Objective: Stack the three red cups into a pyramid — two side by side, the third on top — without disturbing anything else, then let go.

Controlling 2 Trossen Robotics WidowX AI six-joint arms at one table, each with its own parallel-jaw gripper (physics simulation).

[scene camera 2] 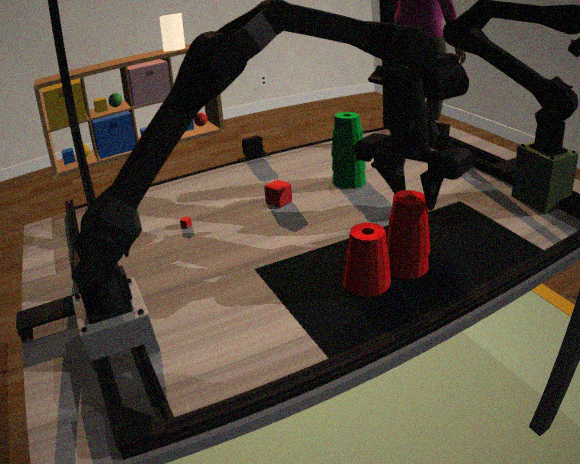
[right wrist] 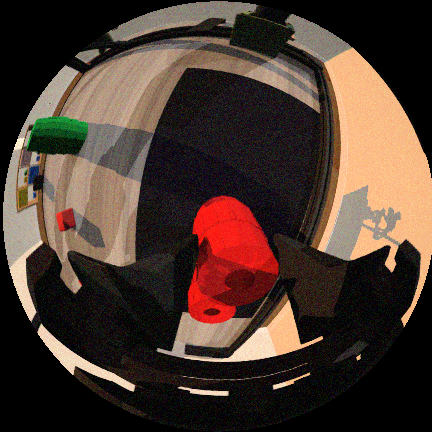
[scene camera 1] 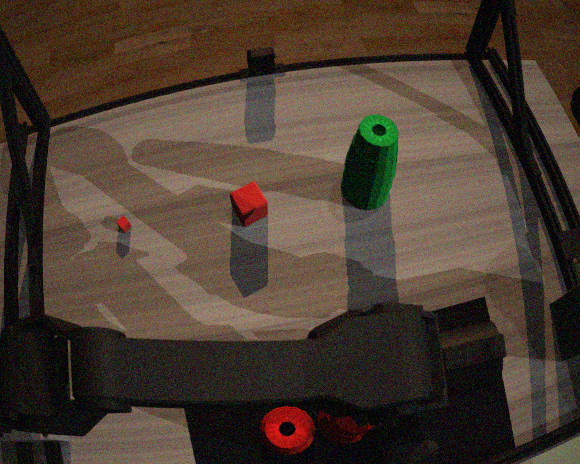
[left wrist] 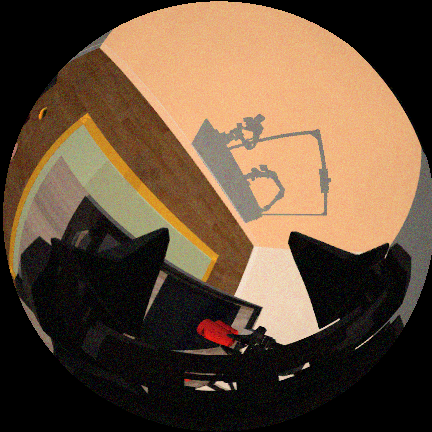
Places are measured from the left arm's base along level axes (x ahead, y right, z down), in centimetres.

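Where they show: left gripper, between the fingertips: (left wrist: 231, 236); right gripper, between the fingertips: (scene camera 2: 417, 205) (right wrist: 236, 240) (left wrist: 223, 339); left arm's base, origin of its link: (scene camera 2: 548, 149); right arm's base, origin of its link: (scene camera 2: 107, 304).
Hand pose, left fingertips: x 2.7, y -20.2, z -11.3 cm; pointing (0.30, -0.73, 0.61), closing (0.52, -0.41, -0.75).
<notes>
Things, the pixels of their top centre, and the offset from my left fingertips. "*": a spot on its surface instead. Level surfaces: height alone.
- single red cup, centre of its top: (scene camera 1: 288, 432) (right wrist: 216, 312) (scene camera 2: 370, 232) (left wrist: 234, 334) dx +46.6, dy +15.4, dz +14.1 cm
- black mat, height of its surface: dz +23.0 cm
- taller red pair, centre of its top: (right wrist: 246, 281) (scene camera 1: 358, 416) (scene camera 2: 412, 198) (left wrist: 232, 339) dx +38.6, dy +15.8, dz +10.8 cm
- green cup stack, centre of its top: (scene camera 1: 378, 132) (scene camera 2: 347, 115) dx +29.8, dy +49.3, dz +7.7 cm
- smaller red cube, centre of its top: (scene camera 1: 122, 222) (scene camera 2: 185, 218) dx +66.5, dy +49.2, dz +21.5 cm
- black block, a spot on its surface: (scene camera 1: 261, 60) (scene camera 2: 253, 142) * dx +41.9, dy +74.9, dz +18.6 cm
A single red cup (scene camera 1: 275, 435) (scene camera 2: 366, 265) (right wrist: 197, 311) stands upside down on the black mat (scene camera 2: 310, 295) (right wrist: 240, 110). Right beside it stands a taller red pair (scene camera 1: 345, 429) (scene camera 2: 410, 245) (right wrist: 232, 230), seemingly two nested cups; the arm hides most of it in scene camera 1. My right gripper (scene camera 2: 416, 199) (right wrist: 236, 240) points down over this pair, its fingers against both sides of the upper cup near its top. My left gripper (left wrist: 231, 236) is open and empty, away from the cups, which show small at the bottom of the left wrist view.
A green cup stack (scene camera 1: 370, 175) (scene camera 2: 349, 150) (right wrist: 60, 135) stands behind the mat. A red cube (scene camera 1: 250, 202) (scene camera 2: 278, 194) (right wrist: 65, 220) and a smaller red cube (scene camera 1: 124, 224) (scene camera 2: 186, 222) lie to its left in the scene views. A black block (scene camera 1: 261, 60) (scene camera 2: 252, 146) is at the far edge.
</notes>
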